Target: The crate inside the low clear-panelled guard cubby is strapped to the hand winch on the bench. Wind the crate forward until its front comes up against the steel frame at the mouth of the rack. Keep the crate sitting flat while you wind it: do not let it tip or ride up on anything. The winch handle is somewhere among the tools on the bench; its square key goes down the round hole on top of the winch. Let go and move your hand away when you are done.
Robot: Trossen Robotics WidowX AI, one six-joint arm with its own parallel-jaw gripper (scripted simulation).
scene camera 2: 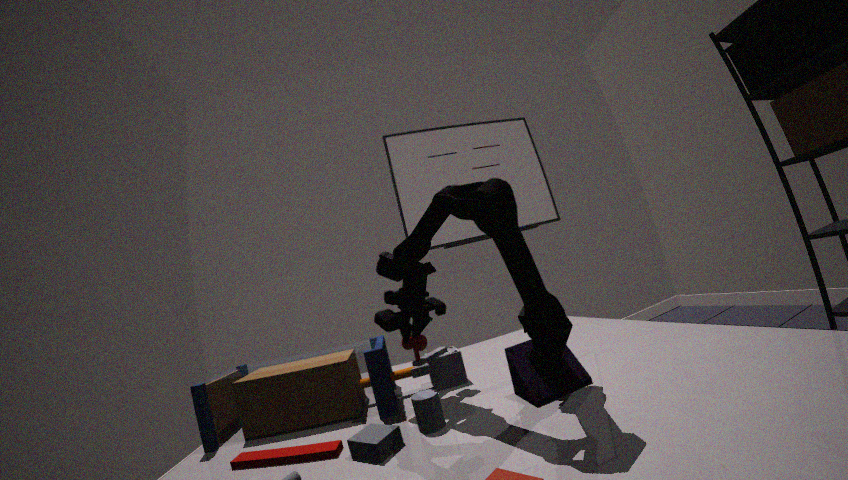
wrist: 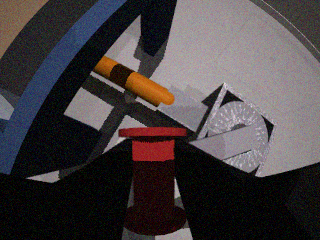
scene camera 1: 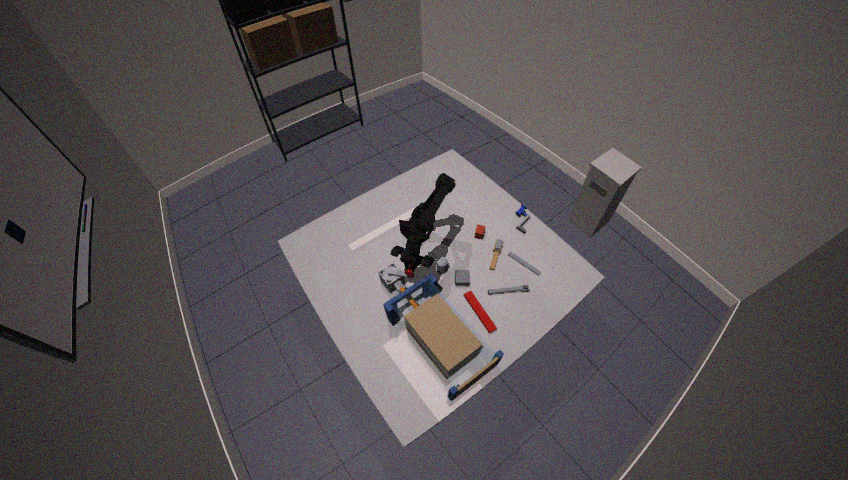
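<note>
My gripper is in sight, in the wrist view too. A knob is visible as well.
</note>
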